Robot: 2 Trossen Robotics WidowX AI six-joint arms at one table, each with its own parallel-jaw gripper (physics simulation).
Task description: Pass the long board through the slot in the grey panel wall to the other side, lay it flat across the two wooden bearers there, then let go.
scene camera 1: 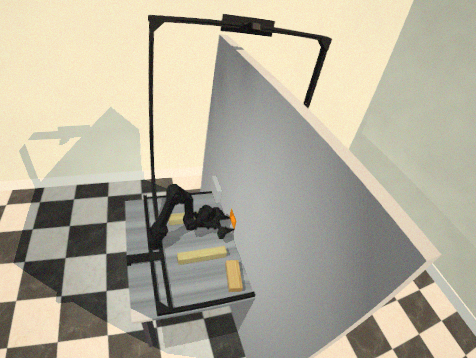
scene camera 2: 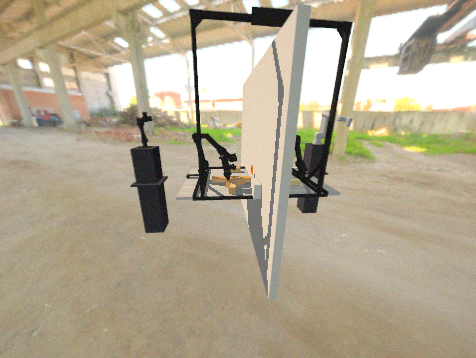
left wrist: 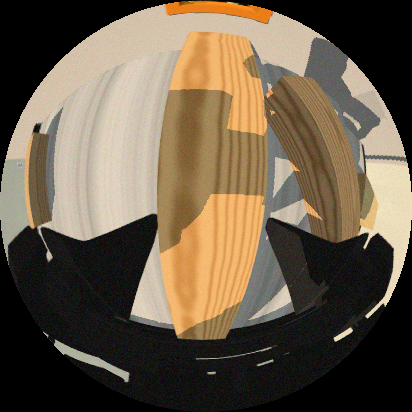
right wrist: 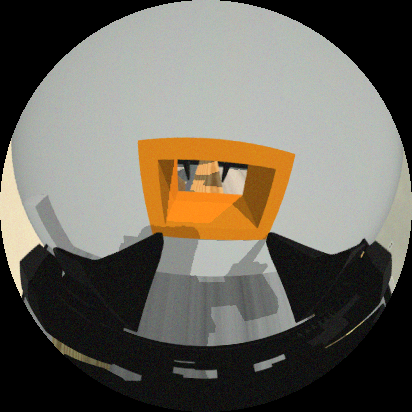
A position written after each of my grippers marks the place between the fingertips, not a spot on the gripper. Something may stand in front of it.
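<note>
My left gripper [left wrist: 214,221] open, holding nothing. My right gripper [right wrist: 216,238] open, touching an orange-framed slot [right wrist: 205,215]. Grey panel wall in view [scene camera 1: 324,246], also [left wrist: 268,43] and [right wrist: 211,76].
</note>
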